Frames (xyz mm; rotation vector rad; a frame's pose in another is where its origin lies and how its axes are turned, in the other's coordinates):
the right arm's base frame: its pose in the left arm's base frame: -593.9 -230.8 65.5 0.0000 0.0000 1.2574
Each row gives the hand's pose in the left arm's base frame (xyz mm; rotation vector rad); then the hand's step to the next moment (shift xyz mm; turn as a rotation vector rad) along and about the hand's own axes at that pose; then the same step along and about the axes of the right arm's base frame.
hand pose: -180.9 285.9 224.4 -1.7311 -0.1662 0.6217
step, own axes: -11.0 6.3 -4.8 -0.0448 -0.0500 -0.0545
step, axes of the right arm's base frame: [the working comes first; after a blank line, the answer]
step, axes of the left arm's base frame: -8.3 -10.5 -1.8 -0.0004 -0.0533 0.0681

-12.6 4.7 -1.8 -0.0508 -0.0160 0.0681
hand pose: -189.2 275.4 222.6 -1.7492 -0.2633 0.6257
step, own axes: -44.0 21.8 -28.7 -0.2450 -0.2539 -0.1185
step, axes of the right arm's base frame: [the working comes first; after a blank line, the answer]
step, axes of the left arm's base frame: -24.3 -51.2 -4.3 -0.1020 -0.1479 0.3260

-56.2 7.3 -4.3 -0.1721 0.0514 0.3260
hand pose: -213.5 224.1 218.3 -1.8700 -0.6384 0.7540
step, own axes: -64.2 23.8 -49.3 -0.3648 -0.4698 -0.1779
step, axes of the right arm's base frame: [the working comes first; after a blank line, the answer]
step, axes of the left arm's base frame: -4.2 -83.9 8.3 -0.1599 -0.1863 0.5702

-81.1 -21.8 8.3 -0.2265 0.0947 0.5702
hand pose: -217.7 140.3 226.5 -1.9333 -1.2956 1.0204
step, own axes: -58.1 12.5 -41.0 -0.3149 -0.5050 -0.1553
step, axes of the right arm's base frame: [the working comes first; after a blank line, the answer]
step, axes of the left arm's base frame: 27.2 -61.0 27.4 -0.1844 -0.1260 0.5731

-49.6 -44.7 27.4 -0.1767 0.1366 0.5731
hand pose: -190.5 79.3 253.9 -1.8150 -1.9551 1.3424
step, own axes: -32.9 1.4 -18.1 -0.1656 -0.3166 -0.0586
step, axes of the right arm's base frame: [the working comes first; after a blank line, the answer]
step, axes of the left arm's base frame: 21.0 -19.6 24.2 -0.1487 -0.0707 0.3225

-12.2 -26.0 24.2 -0.1131 0.1196 0.3225
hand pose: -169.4 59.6 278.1 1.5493 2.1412 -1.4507
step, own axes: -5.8 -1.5 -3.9 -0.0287 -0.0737 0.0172
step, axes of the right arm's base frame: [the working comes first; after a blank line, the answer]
step, axes of the left arm's base frame: 3.1 -1.0 6.4 -0.0516 -0.0329 0.0530

0.0 -3.2 6.4 -0.0472 0.0390 0.0530
